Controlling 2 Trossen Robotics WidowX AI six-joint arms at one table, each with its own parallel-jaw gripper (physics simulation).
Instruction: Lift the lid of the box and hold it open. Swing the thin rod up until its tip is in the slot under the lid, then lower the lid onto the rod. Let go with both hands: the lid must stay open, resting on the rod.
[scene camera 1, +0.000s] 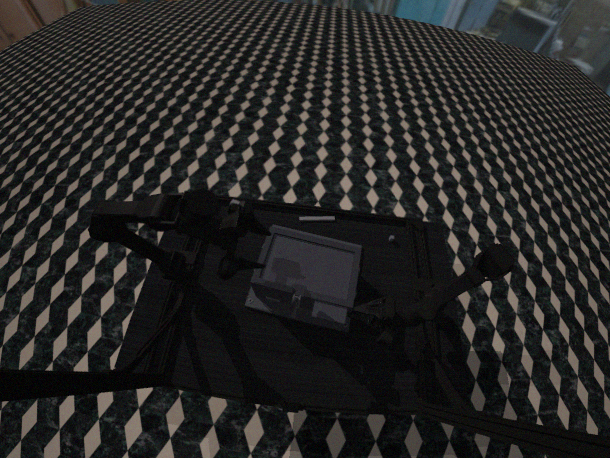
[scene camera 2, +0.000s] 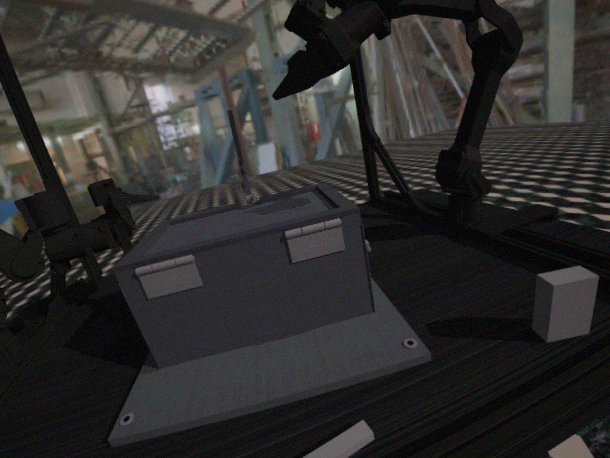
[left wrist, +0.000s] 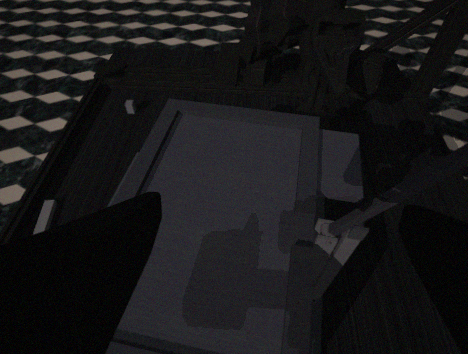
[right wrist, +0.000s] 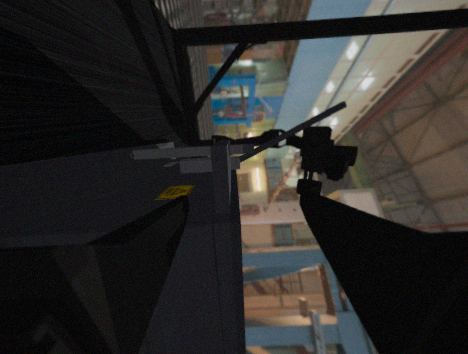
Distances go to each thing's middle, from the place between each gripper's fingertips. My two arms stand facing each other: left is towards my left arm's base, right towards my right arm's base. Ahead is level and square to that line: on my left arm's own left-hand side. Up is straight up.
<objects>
I see the lid (scene camera 2: 224, 229) 130 mm to the left of my right hand, 110 mm ahead of it and 20 mm below it.
I see the lid 20 mm ahead of my left hand, 110 mm to the right of it and 180 mm below it.
</objects>
